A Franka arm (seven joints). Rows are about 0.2 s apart.
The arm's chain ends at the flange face. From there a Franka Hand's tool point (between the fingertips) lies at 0.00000 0.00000 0.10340 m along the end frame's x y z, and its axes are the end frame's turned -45 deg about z.
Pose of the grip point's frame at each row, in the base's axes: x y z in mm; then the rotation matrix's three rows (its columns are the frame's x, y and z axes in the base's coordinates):
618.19, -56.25, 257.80; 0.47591, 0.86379, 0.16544; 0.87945, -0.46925, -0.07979; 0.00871, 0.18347, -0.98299
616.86, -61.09, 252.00; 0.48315, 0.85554, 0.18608; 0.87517, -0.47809, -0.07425; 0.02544, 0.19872, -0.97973
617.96, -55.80, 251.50; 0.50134, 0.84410, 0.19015; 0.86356, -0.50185, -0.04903; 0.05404, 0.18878, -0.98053
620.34, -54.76, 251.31; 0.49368, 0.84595, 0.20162; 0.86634, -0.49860, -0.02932; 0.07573, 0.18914, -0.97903
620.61, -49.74, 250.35; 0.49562, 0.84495, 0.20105; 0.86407, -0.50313, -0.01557; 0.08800, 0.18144, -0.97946
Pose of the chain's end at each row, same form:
601.08, -48.00, 359.44; 0.94731, 0.27427, 0.16544; 0.29006, -0.95367, -0.07979; 0.13589, 0.12357, -0.98299
597.62, -53.41, 353.30; 0.94660, 0.26332, 0.18608; 0.28078, -0.95690, -0.07425; 0.15851, 0.12253, -0.97973
598.30, -50.73, 352.89; 0.95137, 0.24237, 0.19015; 0.25577, -0.96549, -0.04903; 0.17170, 0.09528, -0.98053
599.49, -51.73, 352.54; 0.94726, 0.24909, 0.20162; 0.26003, -0.96516, -0.02932; 0.18729, 0.08019, -0.97903
599.82, -48.13, 351.63; 0.94793, 0.24701, 0.20105; 0.25522, -0.96676, -0.01557; 0.19052, 0.06607, -0.97946

